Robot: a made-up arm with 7 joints.
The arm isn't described. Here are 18 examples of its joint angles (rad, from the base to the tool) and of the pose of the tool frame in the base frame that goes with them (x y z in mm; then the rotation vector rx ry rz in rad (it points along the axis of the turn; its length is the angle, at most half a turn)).
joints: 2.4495 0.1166 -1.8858 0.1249 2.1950 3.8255 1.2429
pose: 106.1 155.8 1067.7 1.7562 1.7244 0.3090
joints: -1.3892 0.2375 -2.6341 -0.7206 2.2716 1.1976 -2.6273
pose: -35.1 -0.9 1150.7 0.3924 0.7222 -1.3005
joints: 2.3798 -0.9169 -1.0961 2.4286 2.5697 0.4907 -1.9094
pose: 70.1 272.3 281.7 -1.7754 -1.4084 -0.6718
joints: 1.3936 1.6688 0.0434 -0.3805 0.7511 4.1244 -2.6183
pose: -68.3 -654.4 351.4 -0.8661 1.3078 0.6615
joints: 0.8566 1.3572 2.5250 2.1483 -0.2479 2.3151 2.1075
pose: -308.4 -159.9 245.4 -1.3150 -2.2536 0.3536
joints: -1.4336 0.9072 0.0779 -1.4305 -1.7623 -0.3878 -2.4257
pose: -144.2 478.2 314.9 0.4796 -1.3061 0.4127
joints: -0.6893 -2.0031 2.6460 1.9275 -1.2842 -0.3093 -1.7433
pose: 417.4 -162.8 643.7 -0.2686 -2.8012 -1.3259
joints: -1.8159 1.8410 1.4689 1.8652 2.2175 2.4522 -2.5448
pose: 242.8 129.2 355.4 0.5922 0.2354 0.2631
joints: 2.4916 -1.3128 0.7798 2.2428 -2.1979 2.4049 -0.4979
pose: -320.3 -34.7 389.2 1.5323 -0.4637 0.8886
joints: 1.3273 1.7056 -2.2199 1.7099 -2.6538 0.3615 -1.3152
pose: 398.8 -425.0 224.1 1.6623 1.9765 -0.8401
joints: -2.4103 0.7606 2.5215 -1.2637 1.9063 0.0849 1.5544
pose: -79.7 383.9 993.6 -1.7895 -1.0560 0.1135
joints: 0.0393 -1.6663 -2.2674 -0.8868 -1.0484 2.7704 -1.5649
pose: 430.5 121.3 194.4 2.7333 -1.1466 -0.2573
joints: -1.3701 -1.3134 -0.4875 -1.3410 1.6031 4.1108 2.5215
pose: 218.5 -395.0 720.5 0.7317 -1.9451 -0.2657
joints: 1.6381 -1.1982 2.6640 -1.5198 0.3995 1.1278 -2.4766
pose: 159.4 455.4 231.9 -2.1978 -0.6285 -1.0395
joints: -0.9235 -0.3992 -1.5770 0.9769 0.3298 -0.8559 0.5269
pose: -241.1 -416.9 909.7 -0.4101 2.9187 0.4251
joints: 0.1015 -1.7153 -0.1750 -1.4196 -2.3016 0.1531 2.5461
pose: 389.2 137.3 752.1 1.0128 1.1360 -2.4836
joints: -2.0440 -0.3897 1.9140 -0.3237 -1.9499 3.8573 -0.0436
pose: -326.5 -107.1 968.4 -0.9912 1.4696 0.4203
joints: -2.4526 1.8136 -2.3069 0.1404 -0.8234 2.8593 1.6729
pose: 454.6 442.4 307.3 -0.5513 0.3063 -0.6489
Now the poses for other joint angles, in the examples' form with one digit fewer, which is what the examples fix.
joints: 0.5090 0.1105 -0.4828 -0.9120 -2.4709 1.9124 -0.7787
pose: -264 56 964 -0.090 -0.744 -0.199
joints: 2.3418 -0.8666 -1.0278 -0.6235 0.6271 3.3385 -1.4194
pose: -293 287 871 0.116 1.552 -1.447
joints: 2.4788 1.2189 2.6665 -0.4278 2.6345 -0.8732 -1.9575
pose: 661 -166 743 0.129 -2.173 -1.444
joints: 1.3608 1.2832 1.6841 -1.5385 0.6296 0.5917 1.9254
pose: 369 -429 618 1.402 -1.741 1.749
